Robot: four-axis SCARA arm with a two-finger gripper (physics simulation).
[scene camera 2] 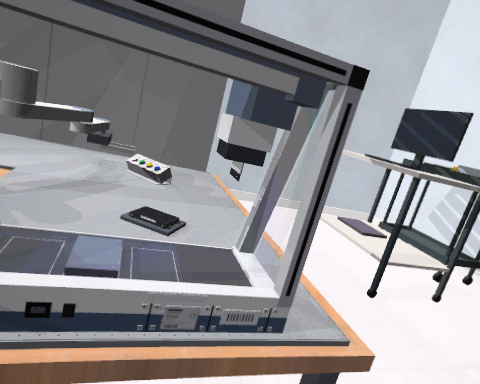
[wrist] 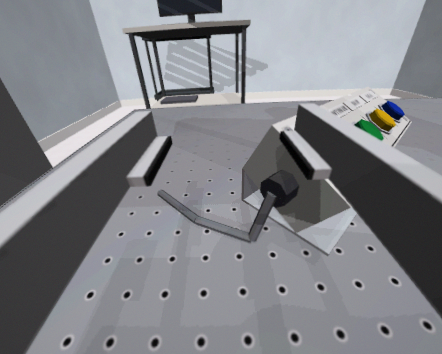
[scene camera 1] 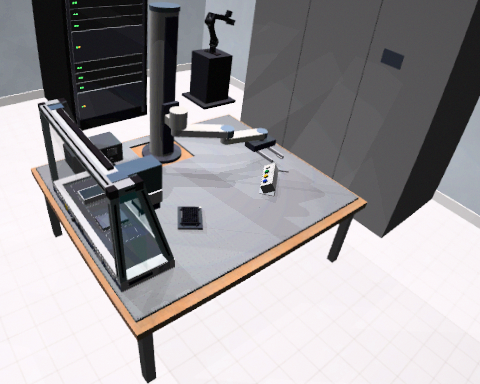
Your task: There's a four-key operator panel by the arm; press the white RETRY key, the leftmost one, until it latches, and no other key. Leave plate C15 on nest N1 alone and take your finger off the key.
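Where they show: gripper, fingertip midpoint: (scene camera 2: 134, 150) (wrist: 225, 124) (scene camera 1: 277, 159); arm's base, origin of the base link: (scene camera 1: 161, 153).
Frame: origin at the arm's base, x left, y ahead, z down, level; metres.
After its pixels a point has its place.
Note:
The operator panel (scene camera 1: 268, 188) @(x 0.261, y 0.687, z -0.058 m) (scene camera 2: 159, 176) (wrist: 316, 206) @(x 0.410, y 0.523, z -0.050 m) is a light sloped box with green (wrist: 369, 130) @(x 0.349, y 0.574, z -0.082 m), yellow (wrist: 382, 120) @(x 0.316, y 0.602, z -0.081 m) and blue (wrist: 394, 110) @(x 0.276, y 0.635, z -0.081 m) keys. The white RETRY key is hidden behind the right finger in the wrist view; whether it is latched cannot be told. My gripper (scene camera 1: 278, 158) @(x 0.469, y 0.541, z -0.103 m) (scene camera 2: 134, 148) @(x 0.469, y 0.541, z -0.103 m) (wrist: 225, 124) @(x 0.469, y 0.541, z -0.103 m) is shut on nothing, at its narrow setting, with a gap between its parallel fingers. It is above the table beside the panel's RETRY end; contact with the key does not show. Plate C15 (scene camera 1: 190, 216) (scene camera 2: 153, 217) sits flat on nest N1 (scene camera 1: 190, 228) (scene camera 2: 170, 231).
A black hexagonal fitting (wrist: 280, 188) @(x 0.435, y 0.528, z -0.063 m) with a bent grey cable (wrist: 223, 228) @(x 0.473, y 0.534, z -0.019 m) sticks out of the panel's near end. A glazed gantry enclosure (scene camera 1: 120, 240) @(x -0.683, y 0.850, z -0.292 m) (scene camera 2: 320, 200) @(x -0.705, y 0.840, z -0.289 m) stands along one table side. A tall grey cabinet (scene camera 1: 320, 90) stands beyond the table edge near the arm.

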